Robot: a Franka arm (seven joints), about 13 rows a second.
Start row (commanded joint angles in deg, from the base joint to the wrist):
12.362, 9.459, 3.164, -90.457, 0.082, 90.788, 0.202
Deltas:
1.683, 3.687, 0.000, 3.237, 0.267, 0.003, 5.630
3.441, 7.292, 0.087, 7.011, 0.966, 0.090, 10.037
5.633, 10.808, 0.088, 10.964, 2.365, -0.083, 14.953
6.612, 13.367, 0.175, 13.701, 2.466, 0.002, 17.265
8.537, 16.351, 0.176, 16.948, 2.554, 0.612, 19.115
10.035, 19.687, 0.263, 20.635, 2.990, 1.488, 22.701
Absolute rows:
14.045, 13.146, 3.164, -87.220, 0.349, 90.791, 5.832
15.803, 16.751, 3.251, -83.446, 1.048, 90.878, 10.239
17.995, 20.267, 3.252, -79.493, 2.447, 90.705, 15.155
18.974, 22.826, 3.339, -76.756, 2.548, 90.790, 17.467
20.899, 25.810, 3.340, -73.509, 2.636, 91.400, 19.317
22.397, 29.146, 3.427, -69.822, 3.072, 92.276, 22.903

